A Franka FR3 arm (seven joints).
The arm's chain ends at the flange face. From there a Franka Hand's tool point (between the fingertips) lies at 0.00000 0.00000 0.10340 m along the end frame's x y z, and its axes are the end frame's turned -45 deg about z.
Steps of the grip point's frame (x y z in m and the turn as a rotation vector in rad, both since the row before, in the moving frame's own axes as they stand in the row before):
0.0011, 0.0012, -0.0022, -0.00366, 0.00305, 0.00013
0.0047, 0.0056, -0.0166, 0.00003, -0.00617, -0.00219
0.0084, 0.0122, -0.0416, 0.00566, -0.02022, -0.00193
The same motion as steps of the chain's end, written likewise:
0.0011, 0.0000, -0.0022, -0.00043, 0.00474, 0.00013
0.0077, 0.0002, -0.0166, -0.00434, -0.00438, -0.00219
0.0165, 0.0016, -0.0416, -0.01030, -0.01830, -0.00193

